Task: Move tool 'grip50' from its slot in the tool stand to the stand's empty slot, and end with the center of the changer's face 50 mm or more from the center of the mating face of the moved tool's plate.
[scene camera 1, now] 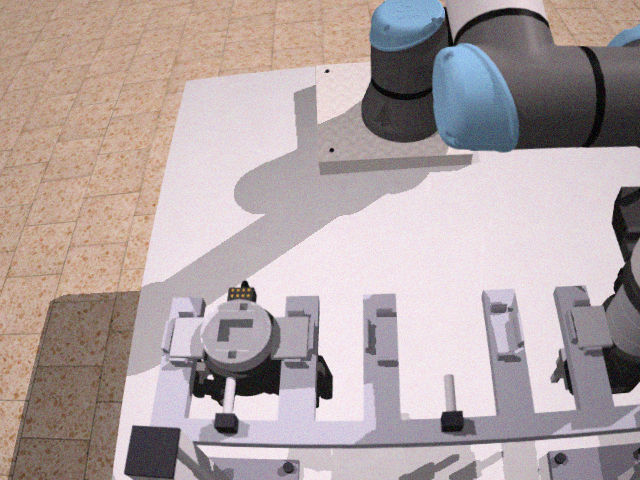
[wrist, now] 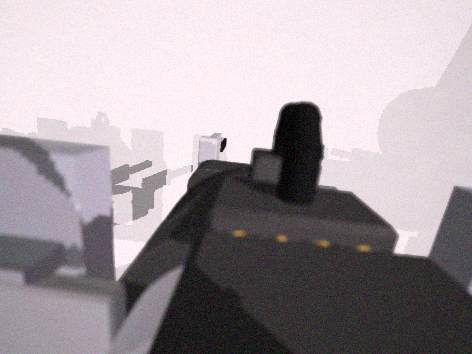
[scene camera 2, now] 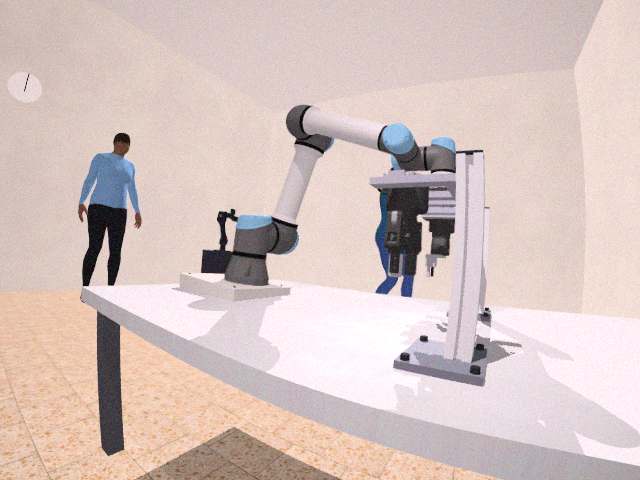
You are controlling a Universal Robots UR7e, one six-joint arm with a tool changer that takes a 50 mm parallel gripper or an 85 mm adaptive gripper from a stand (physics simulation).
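Seen in the pictures: arm's base, link origin: (scene camera 1: 402,113) (scene camera 2: 246,281).
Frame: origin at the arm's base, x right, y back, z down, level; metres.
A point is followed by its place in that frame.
The tool stand (scene camera 1: 341,431) @(z -0.247, x 0.231, y -0.633 m) (scene camera 2: 465,258) @(z -0.123, x 0.388, y -0.627 m) has three slots in a row. The tool grip50 (scene camera 2: 439,242) @(z -0.169, x -0.012, y -0.604 m) hangs in the far slot, at the right edge of scene camera 1, where its plate (scene camera 1: 591,326) @(z -0.253, x -0.001, y -0.600 m) rests on a stand arm. The arm's changer (scene camera 1: 628,317) @(z -0.289, x -0.017, y -0.617 m) is over that plate. In the wrist view the changer's dark block (wrist: 340,295) sits close against the tool's contact block (wrist: 300,225); whether a gap remains is hidden. My gripper (scene camera 2: 431,270) shows its small fingers from the side, so their opening is unclear. The empty middle slot (scene camera 1: 385,397) @(z -0.246, x 0.191, y -0.613 m) lies between two bare stand arms.
The larger adaptive gripper (scene camera 1: 235,333) (scene camera 2: 405,222) hangs in the near slot. Upright posts (scene camera 1: 152,451) @(z -0.280, x 0.377, y -0.633 m) (scene camera 2: 462,310) @(z -0.048, x 0.389, y -0.629 m) carry the stand. Short pins (scene camera 1: 449,395) @(z -0.259, x 0.142, y -0.629 m) rise at the slots. The robot base (scene camera 1: 398,118) @(z -0.046, x 0.026, y -0.063 m) (scene camera 2: 247,266) @(z -0.056, x 0.053, y -0.038 m) stands behind. Two people (scene camera 2: 109,180) (scene camera 2: 382,227) are beyond the table.
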